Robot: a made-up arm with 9 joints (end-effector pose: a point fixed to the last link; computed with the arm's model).
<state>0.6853 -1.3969 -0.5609 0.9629 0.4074 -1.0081 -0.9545 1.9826 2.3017</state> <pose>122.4 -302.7 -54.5 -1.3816 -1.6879 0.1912</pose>
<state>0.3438 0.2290 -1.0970 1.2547 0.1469 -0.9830 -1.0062 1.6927 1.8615</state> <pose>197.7 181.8 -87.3 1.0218 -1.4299 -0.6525</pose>
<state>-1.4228 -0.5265 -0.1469 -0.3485 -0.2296 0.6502 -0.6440 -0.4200 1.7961</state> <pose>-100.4 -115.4 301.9 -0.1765 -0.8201 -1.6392</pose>
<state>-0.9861 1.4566 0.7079 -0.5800 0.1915 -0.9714 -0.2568 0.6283 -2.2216</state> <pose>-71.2 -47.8 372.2 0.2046 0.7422 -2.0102</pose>
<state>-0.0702 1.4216 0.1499 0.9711 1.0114 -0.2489 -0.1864 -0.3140 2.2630</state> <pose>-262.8 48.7 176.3 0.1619 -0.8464 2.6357</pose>
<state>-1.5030 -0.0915 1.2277 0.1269 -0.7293 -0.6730 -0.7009 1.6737 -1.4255</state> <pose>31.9 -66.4 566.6 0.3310 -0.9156 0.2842</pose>
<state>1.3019 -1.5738 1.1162 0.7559 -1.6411 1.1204 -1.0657 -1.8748 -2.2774</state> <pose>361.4 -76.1 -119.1 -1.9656 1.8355 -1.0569</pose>
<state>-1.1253 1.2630 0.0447 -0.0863 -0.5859 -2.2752 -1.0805 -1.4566 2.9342</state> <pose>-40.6 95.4 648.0 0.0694 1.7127 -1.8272</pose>
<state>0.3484 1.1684 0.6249 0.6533 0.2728 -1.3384 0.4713 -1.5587 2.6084</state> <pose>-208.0 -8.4 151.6 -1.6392 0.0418 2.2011</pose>
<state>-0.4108 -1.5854 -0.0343 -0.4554 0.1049 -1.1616 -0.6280 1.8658 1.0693</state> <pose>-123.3 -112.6 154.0 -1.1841 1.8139 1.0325</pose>
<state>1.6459 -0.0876 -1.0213 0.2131 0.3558 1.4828 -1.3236 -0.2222 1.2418</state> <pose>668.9 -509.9 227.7 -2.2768 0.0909 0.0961</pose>
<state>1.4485 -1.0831 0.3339 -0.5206 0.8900 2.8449 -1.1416 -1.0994 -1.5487</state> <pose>-83.0 -174.2 133.5 -1.3802 -2.2477 -1.0643</pose>
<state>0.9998 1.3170 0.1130 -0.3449 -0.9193 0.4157 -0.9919 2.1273 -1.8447</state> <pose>199.0 -7.6 62.9 0.7025 2.5630 1.6338</pose>
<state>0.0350 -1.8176 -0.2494 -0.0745 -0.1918 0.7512 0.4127 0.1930 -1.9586</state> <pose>47.1 -251.4 321.7 -0.5876 0.9970 -0.2518</pose>
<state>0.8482 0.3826 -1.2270 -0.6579 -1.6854 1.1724 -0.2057 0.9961 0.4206</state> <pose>423.0 -14.3 71.7 0.1988 -2.9705 -0.8097</pose>
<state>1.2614 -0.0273 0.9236 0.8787 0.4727 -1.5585 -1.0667 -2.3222 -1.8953</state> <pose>-20.4 9.7 87.4 0.0812 -1.6935 1.8261</pose>
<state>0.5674 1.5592 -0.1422 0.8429 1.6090 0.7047 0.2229 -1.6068 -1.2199</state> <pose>-85.4 269.5 -63.4 1.9566 -1.4975 -1.4429</pose>
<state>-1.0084 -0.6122 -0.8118 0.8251 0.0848 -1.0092 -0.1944 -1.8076 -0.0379</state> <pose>-310.8 131.2 81.3 1.1770 -2.2421 0.5827</pose>
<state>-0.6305 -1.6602 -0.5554 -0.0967 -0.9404 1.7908 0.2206 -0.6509 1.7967</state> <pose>-69.5 -301.9 274.3 -0.3214 2.2186 -0.3961</pose>
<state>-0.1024 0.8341 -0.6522 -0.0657 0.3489 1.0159 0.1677 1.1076 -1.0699</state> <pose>86.1 151.4 -187.0 2.8961 0.2313 0.4327</pose>
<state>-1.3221 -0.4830 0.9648 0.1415 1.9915 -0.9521 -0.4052 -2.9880 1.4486</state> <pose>92.3 -278.7 439.1 1.5384 1.3941 0.9582</pose>
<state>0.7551 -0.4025 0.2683 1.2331 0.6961 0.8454 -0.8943 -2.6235 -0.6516</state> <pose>-135.8 -102.8 -251.9 1.4983 1.4105 1.0621</pose>
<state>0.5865 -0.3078 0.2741 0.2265 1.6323 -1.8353 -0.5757 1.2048 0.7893</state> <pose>-195.4 -223.1 89.8 0.6685 -0.4471 1.7004</pose>
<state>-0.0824 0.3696 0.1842 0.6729 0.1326 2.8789 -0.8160 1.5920 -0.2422</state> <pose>-442.1 123.1 225.2 -1.2190 1.6216 2.3538</pose>
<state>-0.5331 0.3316 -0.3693 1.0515 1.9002 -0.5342 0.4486 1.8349 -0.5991</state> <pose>-280.7 203.2 143.1 2.2326 -0.0462 0.5561</pose>
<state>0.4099 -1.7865 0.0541 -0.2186 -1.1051 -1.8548 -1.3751 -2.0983 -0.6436</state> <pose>-43.1 -398.9 66.3 -0.5056 0.0596 0.5337</pose>
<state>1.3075 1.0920 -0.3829 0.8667 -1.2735 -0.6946 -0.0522 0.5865 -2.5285</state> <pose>438.3 260.0 -46.2 0.9078 1.8451 1.5184</pose>
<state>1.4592 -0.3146 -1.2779 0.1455 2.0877 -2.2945 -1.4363 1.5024 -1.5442</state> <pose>576.7 -600.4 333.0 -2.3536 0.9600 -1.4406</pose>
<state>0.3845 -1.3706 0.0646 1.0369 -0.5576 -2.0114 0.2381 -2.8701 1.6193</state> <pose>-43.8 -349.2 -253.0 1.8194 -1.8961 0.2075</pose>
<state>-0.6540 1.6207 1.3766 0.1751 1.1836 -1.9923 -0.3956 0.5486 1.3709</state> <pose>-106.4 -300.5 -16.1 -2.3069 -0.2313 0.5963</pose>
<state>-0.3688 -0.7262 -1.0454 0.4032 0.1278 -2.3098 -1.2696 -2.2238 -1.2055</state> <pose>-135.9 3.9 -179.1 1.7877 -0.7600 2.1786</pose>
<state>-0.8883 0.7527 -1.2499 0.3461 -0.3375 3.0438 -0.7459 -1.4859 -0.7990</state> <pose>-18.3 543.7 288.3 -2.2660 0.7498 -1.7965</pose>
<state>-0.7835 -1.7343 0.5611 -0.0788 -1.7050 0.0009 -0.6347 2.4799 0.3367</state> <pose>-148.0 -196.5 313.0 2.6951 -0.6905 1.2656</pose>
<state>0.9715 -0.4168 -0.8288 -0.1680 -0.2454 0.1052 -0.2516 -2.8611 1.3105</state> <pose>428.9 -257.7 122.1 -1.1785 0.1416 -1.0493</pose>
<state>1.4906 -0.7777 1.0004 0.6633 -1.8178 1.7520 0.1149 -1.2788 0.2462</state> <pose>177.9 -20.1 -108.7 2.6449 -0.3642 -0.8976</pose>
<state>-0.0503 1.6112 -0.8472 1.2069 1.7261 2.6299 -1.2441 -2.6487 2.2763</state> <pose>-21.5 573.2 608.9 -1.5874 -0.1236 0.2417</pose>
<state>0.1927 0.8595 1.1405 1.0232 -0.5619 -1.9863 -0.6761 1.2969 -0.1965</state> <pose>-238.4 56.9 357.5 -0.5662 -2.5790 -1.2023</pose>
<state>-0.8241 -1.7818 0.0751 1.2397 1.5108 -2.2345 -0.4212 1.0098 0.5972</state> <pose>-553.9 -77.8 338.7 -0.2026 0.4274 1.7622</pose>
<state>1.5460 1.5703 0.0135 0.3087 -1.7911 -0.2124 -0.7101 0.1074 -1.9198</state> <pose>297.1 149.8 9.2 0.0092 0.8123 1.7077</pose>
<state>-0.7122 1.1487 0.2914 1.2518 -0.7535 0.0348 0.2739 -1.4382 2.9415</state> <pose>-181.6 151.3 485.2 -1.4487 -1.7036 -1.8978</pose>
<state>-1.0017 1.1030 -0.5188 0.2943 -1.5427 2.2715 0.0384 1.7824 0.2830</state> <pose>-154.3 302.7 567.3 -0.1091 0.3665 -3.0908</pose>
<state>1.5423 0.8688 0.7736 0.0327 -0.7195 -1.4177 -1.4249 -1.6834 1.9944</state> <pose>180.2 -98.6 2.7 1.1497 -1.3078 -1.4148</pose>
